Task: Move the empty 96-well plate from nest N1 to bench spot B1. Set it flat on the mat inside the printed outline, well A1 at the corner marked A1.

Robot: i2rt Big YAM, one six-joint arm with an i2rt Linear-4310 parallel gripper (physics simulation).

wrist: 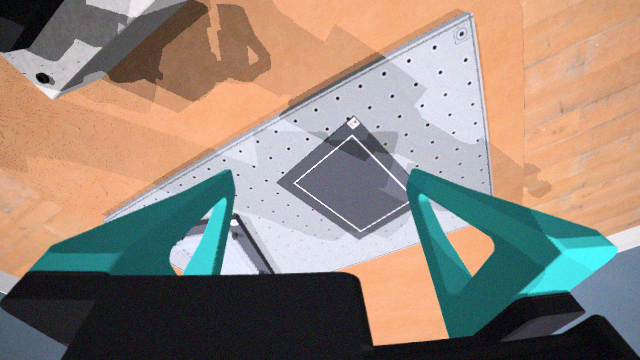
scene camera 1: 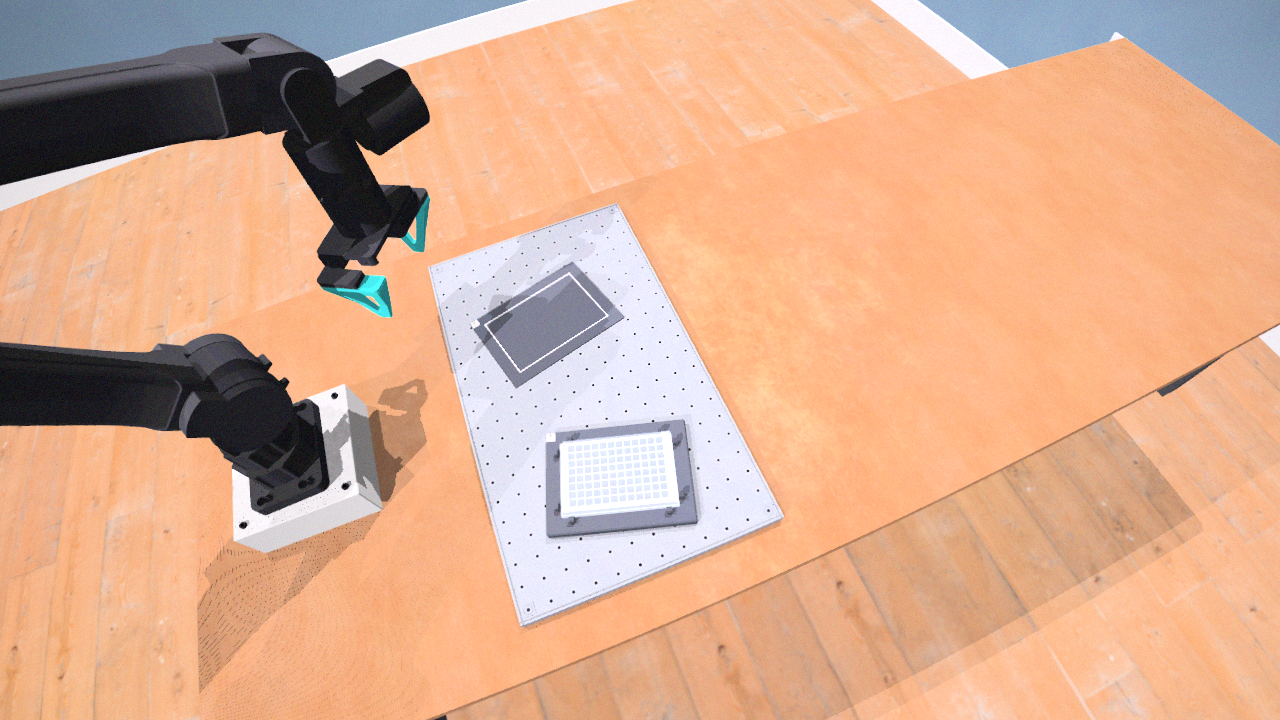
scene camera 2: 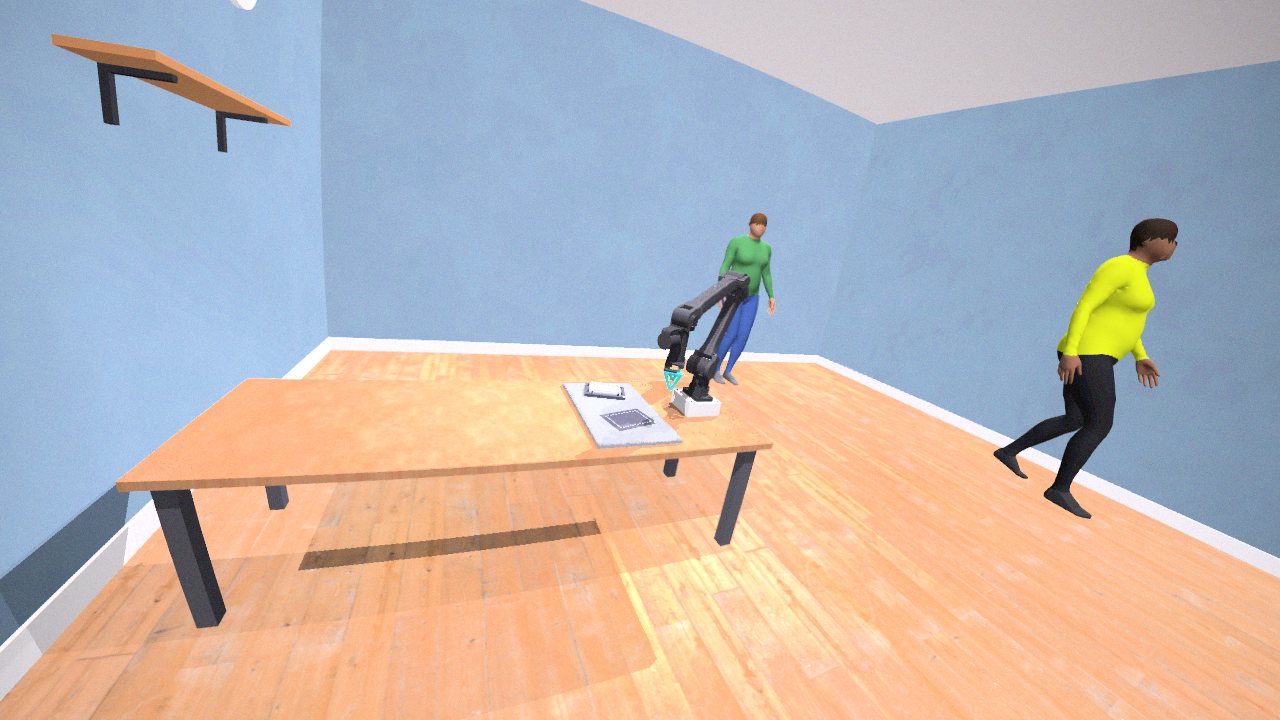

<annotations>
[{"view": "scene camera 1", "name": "gripper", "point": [403, 282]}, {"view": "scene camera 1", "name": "white well plate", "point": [628, 473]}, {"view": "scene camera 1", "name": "dark pad with printed outline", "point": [533, 330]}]
</annotations>
